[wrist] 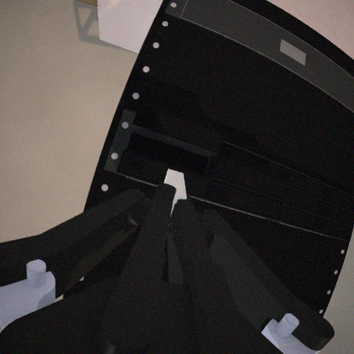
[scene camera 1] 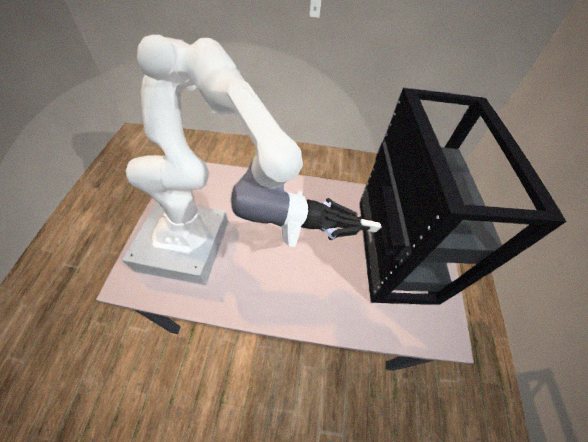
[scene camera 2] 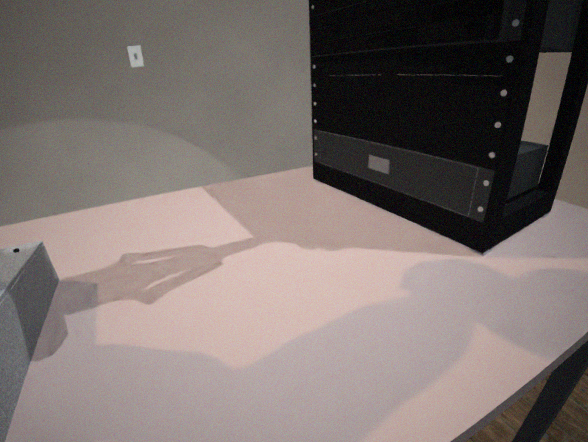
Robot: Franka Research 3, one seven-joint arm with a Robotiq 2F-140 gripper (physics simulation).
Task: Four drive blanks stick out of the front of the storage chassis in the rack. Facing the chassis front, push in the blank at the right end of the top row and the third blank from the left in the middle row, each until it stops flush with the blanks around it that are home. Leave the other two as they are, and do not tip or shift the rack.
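Note:
The black storage chassis [scene camera 1: 395, 220] [scene camera 2: 425, 25] [wrist: 120, 142] sits in the black rack [scene camera 1: 434, 150] [scene camera 2: 400, 202] [wrist: 240, 82]. The wrist view shows it upside down, so its right end lies at the left there. Dark blank fronts fill its face. A dark block-like blank [wrist: 175, 127] stands out near that end, with a pale grey strip along it. The other blanks are too dark to tell which stick out. My gripper [scene camera 1: 371, 226] [wrist: 171, 183] is shut and empty. Its pale fingertips are at the chassis front near the right end of the top row; contact is unclear, and they hide part of that row.
A grey panel with a pale label [scene camera 2: 378, 164] [wrist: 293, 52] sits low in the rack. Round screw heads run along both rack rails. The rack stands on the pink table top [scene camera 1: 300, 310] [scene camera 2: 280, 310], across from the arm's grey base [scene camera 1: 170, 272].

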